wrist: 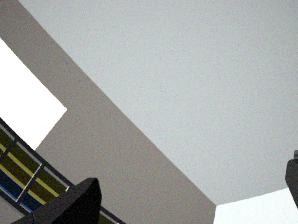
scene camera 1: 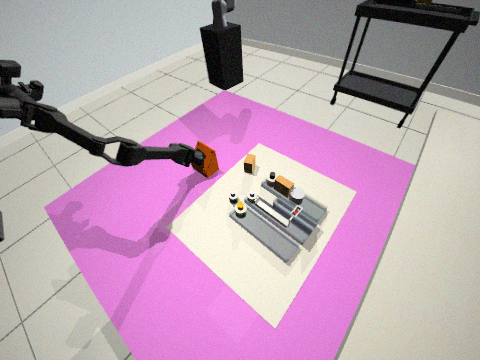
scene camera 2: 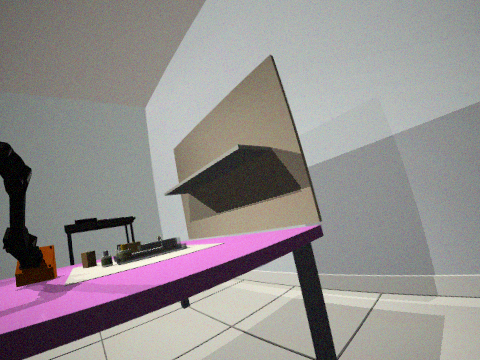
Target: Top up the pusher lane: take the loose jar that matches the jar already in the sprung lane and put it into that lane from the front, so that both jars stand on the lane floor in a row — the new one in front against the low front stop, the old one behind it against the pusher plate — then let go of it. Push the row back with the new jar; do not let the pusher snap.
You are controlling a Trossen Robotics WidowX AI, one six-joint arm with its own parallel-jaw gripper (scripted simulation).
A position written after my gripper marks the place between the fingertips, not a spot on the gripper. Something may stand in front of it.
My gripper [wrist: 197, 181] is open and holds nothing. I also see a grey lane unit [scene camera 1: 301, 226].
